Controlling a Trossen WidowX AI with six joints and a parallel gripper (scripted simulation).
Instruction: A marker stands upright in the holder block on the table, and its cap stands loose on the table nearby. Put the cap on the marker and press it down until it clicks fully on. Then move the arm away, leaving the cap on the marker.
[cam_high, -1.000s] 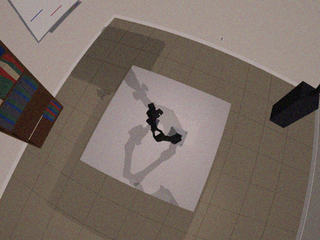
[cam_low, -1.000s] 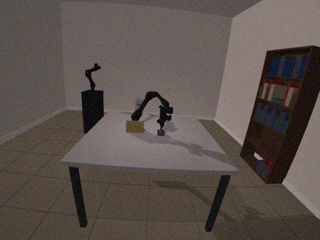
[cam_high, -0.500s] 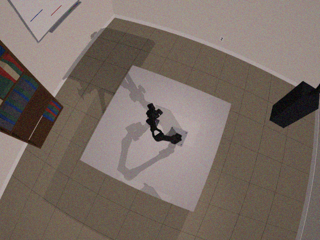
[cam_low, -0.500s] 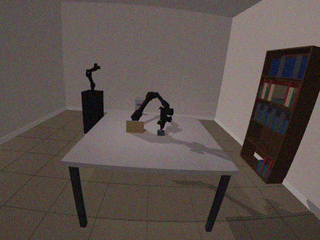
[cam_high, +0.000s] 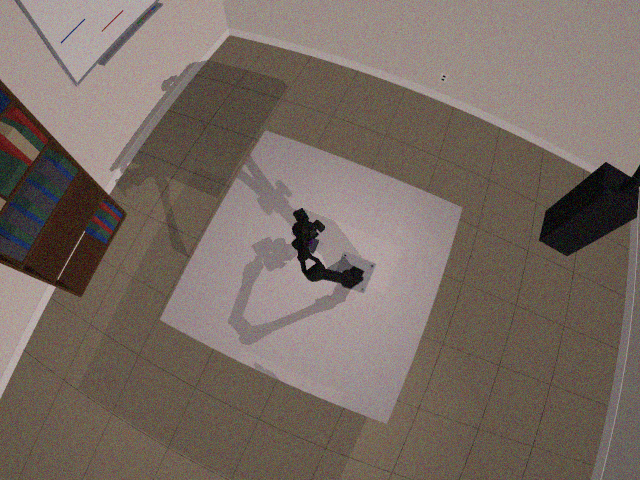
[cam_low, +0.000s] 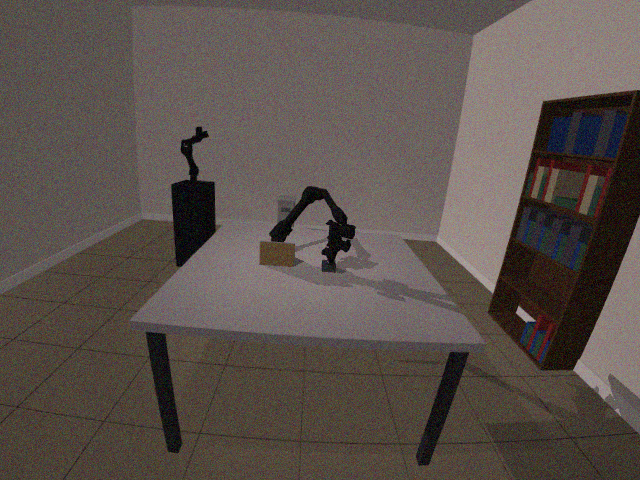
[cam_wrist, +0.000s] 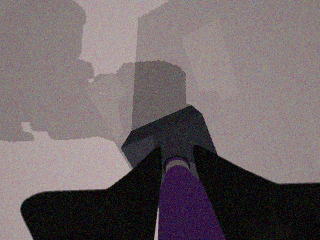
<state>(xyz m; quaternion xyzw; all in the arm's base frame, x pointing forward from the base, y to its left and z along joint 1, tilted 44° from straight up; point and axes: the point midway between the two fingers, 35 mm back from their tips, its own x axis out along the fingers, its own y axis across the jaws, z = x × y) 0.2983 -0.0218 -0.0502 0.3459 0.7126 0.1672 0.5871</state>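
Right now the purple cap is 50 mm above my gripper tip and 10 mm behind it. From my gripper tip the other things lie so: holder block (20 mm below, 10 mm to the left, 10 mm behind).
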